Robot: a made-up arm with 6 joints.
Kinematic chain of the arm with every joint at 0, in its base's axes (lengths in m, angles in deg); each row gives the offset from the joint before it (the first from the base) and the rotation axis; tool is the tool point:
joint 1: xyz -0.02 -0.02 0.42 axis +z
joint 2: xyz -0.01 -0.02 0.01 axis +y
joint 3: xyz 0.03 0 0.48 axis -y
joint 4: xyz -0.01 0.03 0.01 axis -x
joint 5: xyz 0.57 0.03 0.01 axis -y
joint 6: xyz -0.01 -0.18 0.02 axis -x
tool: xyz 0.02 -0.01 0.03
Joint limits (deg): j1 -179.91..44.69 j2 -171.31..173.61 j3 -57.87..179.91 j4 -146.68..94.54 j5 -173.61..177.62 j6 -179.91..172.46
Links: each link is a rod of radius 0.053 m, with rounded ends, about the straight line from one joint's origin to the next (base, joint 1, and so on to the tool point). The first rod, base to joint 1, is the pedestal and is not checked.
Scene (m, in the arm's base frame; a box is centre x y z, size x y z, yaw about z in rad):
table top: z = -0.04
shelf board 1: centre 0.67 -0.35 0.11 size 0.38 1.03 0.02 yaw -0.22
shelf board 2: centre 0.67 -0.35 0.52 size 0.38 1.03 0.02 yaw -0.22
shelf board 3: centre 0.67 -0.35 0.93 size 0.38 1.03 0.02 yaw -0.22
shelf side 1: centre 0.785 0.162 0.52 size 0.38 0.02 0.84 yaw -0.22
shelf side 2: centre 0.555 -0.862 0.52 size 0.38 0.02 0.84 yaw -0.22
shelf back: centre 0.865 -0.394 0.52 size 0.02 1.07 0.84 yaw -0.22
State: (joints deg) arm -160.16 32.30 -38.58 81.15 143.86 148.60
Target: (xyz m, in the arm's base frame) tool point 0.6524 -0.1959 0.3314
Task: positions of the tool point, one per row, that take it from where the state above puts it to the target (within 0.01 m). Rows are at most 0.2 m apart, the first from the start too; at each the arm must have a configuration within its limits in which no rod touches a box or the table.
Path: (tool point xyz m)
1: -0.5066 -0.3609 0.3420
2: -0.4133 -0.4811 0.3410
3: -0.2905 -0.5755 0.3400
4: -0.1451 -0.6368 0.3389
5: 0.0137 -0.6599 0.3379
6: 0.1761 -0.6419 0.3367
7: 0.3310 -0.5825 0.3355
8: 0.4683 -0.4844 0.3342
9: 0.5780 -0.3530 0.3328
10: 0.6524 -0.1959 0.3314

